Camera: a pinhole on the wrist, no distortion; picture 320 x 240 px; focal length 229.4 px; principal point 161.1 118.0 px. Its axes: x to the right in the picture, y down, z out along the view. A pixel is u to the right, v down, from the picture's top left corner.
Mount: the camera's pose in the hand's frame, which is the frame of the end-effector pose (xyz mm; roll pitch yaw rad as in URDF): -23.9 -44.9 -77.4 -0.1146 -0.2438 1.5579
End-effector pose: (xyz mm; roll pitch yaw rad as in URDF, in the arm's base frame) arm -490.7 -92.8 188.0 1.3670 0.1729 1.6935
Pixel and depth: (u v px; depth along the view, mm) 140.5 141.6 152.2
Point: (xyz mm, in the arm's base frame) -400.8 -152.4 120.2
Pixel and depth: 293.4 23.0 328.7
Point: -221.3 34.8 288.2
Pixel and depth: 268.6 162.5 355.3
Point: -194.4 -170.9 303.6
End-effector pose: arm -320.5 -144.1 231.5 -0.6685 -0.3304 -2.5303
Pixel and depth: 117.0 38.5 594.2
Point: -215.7 -149.1 810.5
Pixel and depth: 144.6 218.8 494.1
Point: 63.1 28.1 517.2
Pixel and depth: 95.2 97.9 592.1
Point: -128.8 -18.1 764.3
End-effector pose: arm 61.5 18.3 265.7 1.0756 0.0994 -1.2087
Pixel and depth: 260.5 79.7 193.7
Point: -55.8 -17.5 320.5
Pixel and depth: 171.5 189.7 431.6
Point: -335.3 84.6 333.7
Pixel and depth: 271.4 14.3 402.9
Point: -184.8 -217.0 468.1
